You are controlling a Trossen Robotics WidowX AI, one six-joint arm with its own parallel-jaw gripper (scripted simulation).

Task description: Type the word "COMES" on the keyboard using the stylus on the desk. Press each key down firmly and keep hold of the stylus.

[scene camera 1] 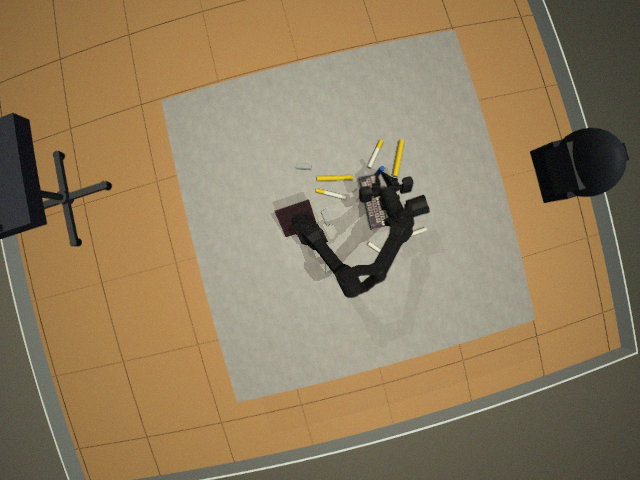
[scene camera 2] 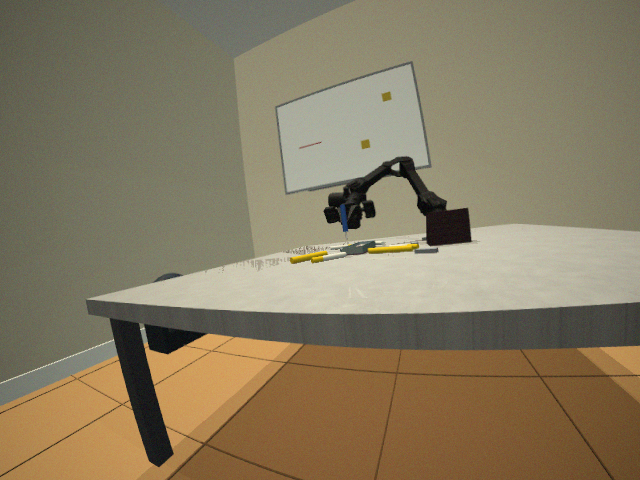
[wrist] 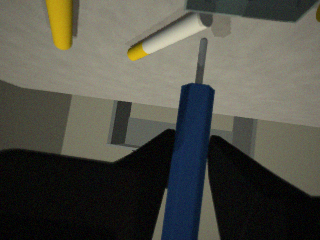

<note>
In view: the gripper [scene camera 1: 378, 172].
The gripper is seen too in scene camera 2 [scene camera 2: 344, 223] and in the wrist view [wrist: 191, 140].
</note>
